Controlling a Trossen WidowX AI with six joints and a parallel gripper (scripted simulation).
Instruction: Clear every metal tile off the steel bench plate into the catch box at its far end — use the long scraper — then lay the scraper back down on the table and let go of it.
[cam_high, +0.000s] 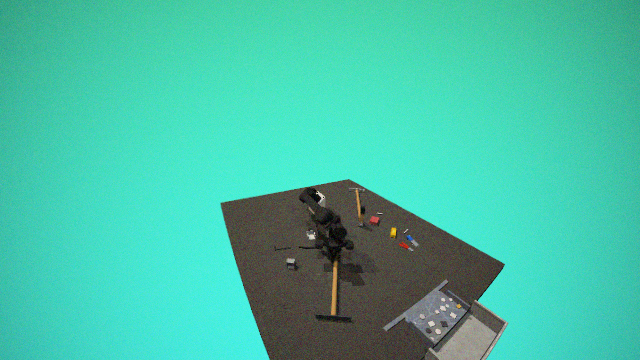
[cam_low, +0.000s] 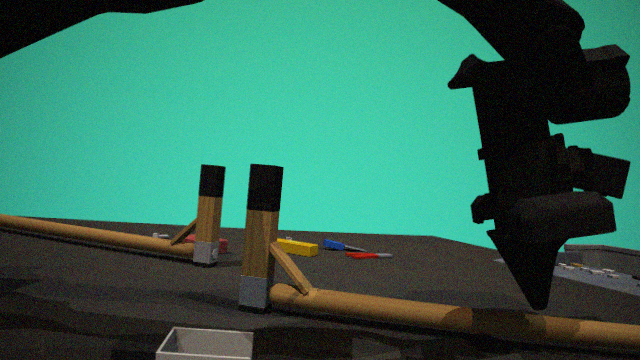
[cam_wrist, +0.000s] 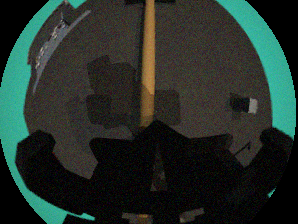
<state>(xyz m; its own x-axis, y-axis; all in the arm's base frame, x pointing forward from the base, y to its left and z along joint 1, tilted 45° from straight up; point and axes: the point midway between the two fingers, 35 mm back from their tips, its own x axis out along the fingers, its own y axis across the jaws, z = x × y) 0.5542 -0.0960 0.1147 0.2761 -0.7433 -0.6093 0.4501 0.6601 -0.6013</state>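
The long scraper lies 2 cm ahead of my gripper tip and 2 cm above it. Also, from my gripper tip: small grey box 8 cm behind, 20 cm to the right, 2 cm below; then red tool 6 cm ahead, 47 cm to the left, 4 cm below; then yellow block 9 cm behind, 50 cm to the left, 2 cm below.
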